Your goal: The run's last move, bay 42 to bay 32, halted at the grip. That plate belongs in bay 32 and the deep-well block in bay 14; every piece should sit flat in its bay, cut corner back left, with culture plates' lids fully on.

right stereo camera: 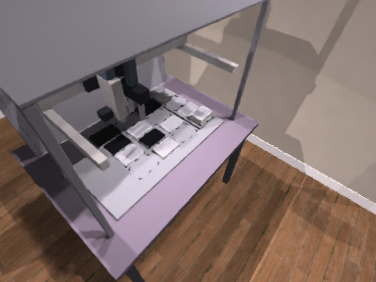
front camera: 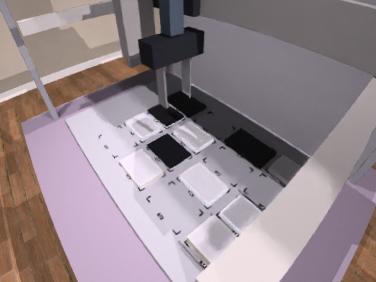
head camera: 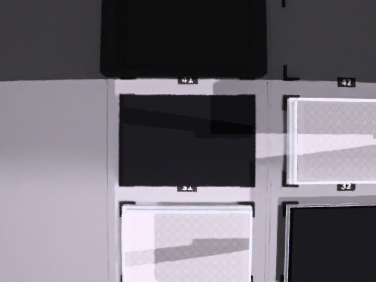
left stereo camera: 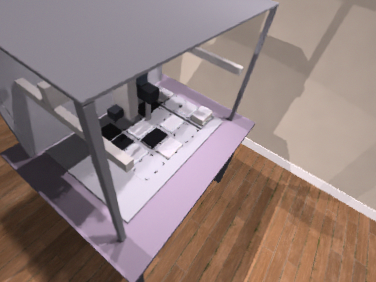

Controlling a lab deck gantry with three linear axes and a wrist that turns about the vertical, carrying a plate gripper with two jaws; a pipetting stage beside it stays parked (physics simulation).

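Frame: origin at the robot's base, x back, y right, z up, level; millimetres.
Where they show: gripper, between the fingertips: (right stereo camera: 137, 116) (front camera: 175, 100) (left stereo camera: 142, 115); robot's base, origin of its link: (right stereo camera: 140, 178) (front camera: 99, 136) (left stereo camera: 147, 179).
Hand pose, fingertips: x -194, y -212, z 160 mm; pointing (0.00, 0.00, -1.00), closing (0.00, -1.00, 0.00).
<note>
Each offset is from my fingertips to the top centre of the thing.
The clear plate @(dx -34, dy -45, dz -146 mm) (front camera: 193, 136) (head camera: 336, 115) (left stereo camera: 140, 131) (right stereo camera: 140, 129) lies in bay 32; in the head view its left edge sits inside the corner marks and it looks flat. Its right side is cut off there, and its cut corner cannot be made out. The tall cream deep-well block @(dx -362, dy +169, dz -104 mm) (front camera: 212, 239) (left stereo camera: 202, 115) (right stereo camera: 202, 115) stands in the front right bay, 14, and looks level; its cut corner is too small to tell. My gripper (front camera: 177, 102) is open and empty, raised above the left part of the deck in the front view; its jaws do not show in the head view.
A black plate @(dx +130, dy -45, dz -143 mm) (front camera: 166, 115) (head camera: 187, 145) lies in bay 31, a black block @(dx +134, dy -153, dz -129 mm) (front camera: 186, 103) (head camera: 183, 37) in bay 41. Bay 42 is empty. Clear plate @(dx +130, dy +62, dz -146 mm) (front camera: 144, 125) in bay 21, black plate @(dx -34, dy +62, dz -143 mm) (front camera: 170, 150) in bay 22. The pale pipetting column (front camera: 131, 32) stands behind. A beam (front camera: 310, 190) crosses the right.
</note>
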